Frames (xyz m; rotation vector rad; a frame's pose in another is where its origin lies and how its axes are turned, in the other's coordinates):
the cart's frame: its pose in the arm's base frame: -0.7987 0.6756 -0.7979 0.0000 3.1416 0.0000
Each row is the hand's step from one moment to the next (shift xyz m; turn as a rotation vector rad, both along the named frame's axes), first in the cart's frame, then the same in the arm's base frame.
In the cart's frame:
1: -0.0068 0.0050 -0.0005 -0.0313 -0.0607 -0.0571
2: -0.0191 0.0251 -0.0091 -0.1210 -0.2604 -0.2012
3: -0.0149 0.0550 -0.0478 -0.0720 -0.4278 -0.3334
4: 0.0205 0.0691 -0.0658 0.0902 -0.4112 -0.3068
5: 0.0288 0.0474 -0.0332 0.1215 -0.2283 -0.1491
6: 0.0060 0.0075 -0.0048 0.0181 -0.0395 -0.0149
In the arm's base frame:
1: 0.0068 0.0050 0.0005 0.0313 -0.0607 0.0571
2: 0.0191 0.0251 0.0091 0.1210 -0.2604 0.2012
3: 0.0149 0.0550 0.0478 0.0720 -0.4278 0.3334
4: -0.0205 0.0691 0.0658 -0.0902 -0.4112 0.3068
5: -0.0288 0.0474 0.0332 -0.1215 -0.2283 0.1491
6: -0.0060 0.0075 0.0048 -0.0181 -0.0395 0.0149

